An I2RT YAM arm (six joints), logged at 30 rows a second.
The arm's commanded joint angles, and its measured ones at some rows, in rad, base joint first. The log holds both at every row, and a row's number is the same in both.
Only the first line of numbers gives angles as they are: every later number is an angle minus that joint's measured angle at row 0.
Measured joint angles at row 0:
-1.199, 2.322, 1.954, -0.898, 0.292, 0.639
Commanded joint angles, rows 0 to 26:
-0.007, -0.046, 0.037, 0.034, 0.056, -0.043
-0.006, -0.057, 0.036, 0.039, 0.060, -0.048
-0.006, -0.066, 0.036, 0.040, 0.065, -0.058
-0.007, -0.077, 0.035, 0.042, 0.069, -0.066
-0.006, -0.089, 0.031, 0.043, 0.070, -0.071
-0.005, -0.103, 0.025, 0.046, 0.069, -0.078
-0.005, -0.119, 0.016, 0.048, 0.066, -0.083
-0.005, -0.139, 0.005, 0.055, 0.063, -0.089
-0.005, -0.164, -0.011, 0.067, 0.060, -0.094
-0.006, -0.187, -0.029, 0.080, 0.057, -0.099
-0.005, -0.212, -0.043, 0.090, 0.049, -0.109
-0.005, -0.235, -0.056, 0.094, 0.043, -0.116
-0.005, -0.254, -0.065, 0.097, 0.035, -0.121
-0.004, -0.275, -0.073, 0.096, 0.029, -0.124
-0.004, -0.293, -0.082, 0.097, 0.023, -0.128
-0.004, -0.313, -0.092, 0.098, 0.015, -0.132
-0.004, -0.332, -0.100, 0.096, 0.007, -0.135
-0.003, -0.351, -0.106, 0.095, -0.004, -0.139
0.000, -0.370, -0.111, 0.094, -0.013, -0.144
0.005, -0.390, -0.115, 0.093, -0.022, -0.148
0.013, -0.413, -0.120, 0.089, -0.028, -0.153
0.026, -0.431, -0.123, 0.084, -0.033, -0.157
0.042, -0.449, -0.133, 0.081, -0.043, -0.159
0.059, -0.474, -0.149, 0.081, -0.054, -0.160
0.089, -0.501, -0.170, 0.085, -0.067, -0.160
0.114, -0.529, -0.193, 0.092, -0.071, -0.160
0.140, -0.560, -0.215, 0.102, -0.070, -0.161
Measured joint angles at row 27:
0.044, -0.438, -0.151, 0.076, -0.026, -0.141
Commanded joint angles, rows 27 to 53:
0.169, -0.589, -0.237, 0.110, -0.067, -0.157
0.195, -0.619, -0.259, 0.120, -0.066, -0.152
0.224, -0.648, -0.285, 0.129, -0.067, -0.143
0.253, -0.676, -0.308, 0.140, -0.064, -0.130
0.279, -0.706, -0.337, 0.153, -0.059, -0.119
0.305, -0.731, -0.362, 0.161, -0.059, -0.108
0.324, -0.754, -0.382, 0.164, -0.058, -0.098
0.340, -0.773, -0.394, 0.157, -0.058, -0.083
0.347, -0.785, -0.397, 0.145, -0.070, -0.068
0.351, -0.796, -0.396, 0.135, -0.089, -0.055
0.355, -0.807, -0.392, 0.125, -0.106, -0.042
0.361, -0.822, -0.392, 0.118, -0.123, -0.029
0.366, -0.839, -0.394, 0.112, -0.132, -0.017
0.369, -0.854, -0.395, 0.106, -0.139, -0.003
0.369, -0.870, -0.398, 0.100, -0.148, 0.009
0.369, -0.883, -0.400, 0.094, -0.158, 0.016
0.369, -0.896, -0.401, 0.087, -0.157, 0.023
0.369, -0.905, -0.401, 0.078, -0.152, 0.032
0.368, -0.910, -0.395, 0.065, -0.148, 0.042
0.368, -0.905, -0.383, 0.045, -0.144, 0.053
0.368, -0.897, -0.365, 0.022, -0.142, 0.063
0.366, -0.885, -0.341, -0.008, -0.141, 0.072
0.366, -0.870, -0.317, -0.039, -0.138, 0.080
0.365, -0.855, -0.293, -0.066, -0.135, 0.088
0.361, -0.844, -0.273, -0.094, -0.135, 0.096
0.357, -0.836, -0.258, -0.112, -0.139, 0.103
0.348, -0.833, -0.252, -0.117, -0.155, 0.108
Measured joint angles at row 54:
0.364, -0.856, -0.325, -0.030, -0.137, 0.060
